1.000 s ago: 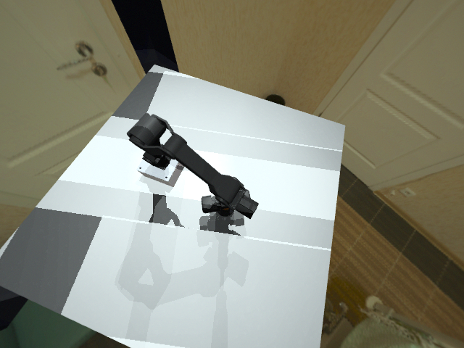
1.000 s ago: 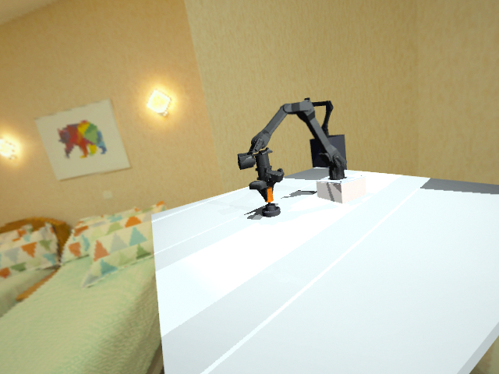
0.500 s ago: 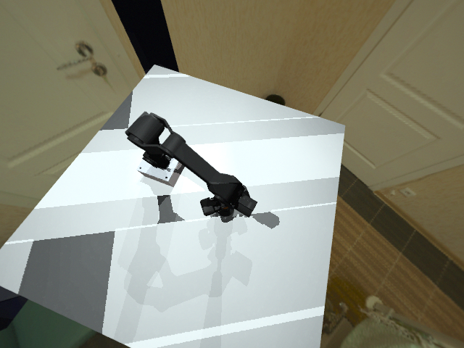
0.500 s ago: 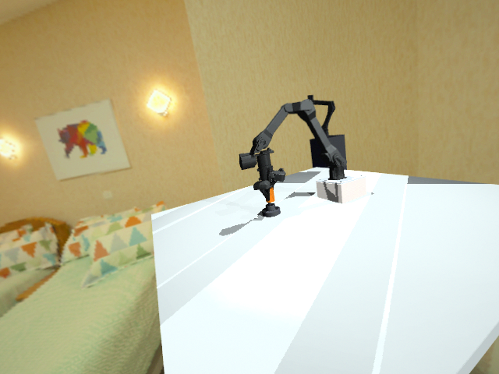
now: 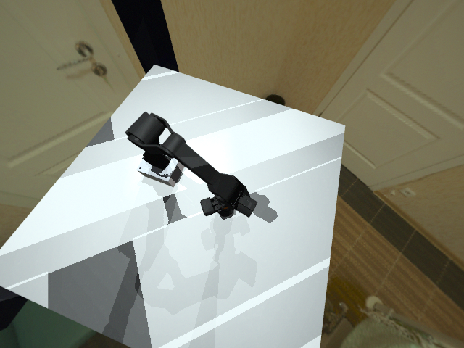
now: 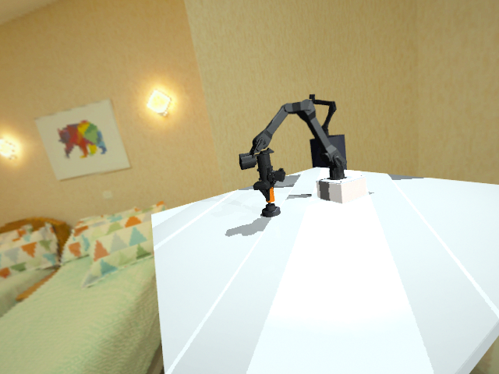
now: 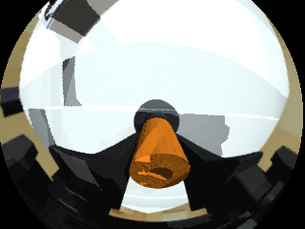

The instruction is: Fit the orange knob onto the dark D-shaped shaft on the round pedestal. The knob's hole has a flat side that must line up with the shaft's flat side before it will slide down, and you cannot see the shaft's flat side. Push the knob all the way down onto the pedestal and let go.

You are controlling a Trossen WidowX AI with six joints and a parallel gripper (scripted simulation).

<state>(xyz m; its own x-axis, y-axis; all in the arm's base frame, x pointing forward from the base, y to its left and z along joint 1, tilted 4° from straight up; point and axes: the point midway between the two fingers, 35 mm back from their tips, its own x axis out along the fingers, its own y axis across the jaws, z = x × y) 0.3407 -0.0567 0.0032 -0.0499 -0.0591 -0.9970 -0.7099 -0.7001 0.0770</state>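
Right now the dark round pedestal is 40 mm below my gripper tip. Round my gripper tip: orange knob (20 mm above).
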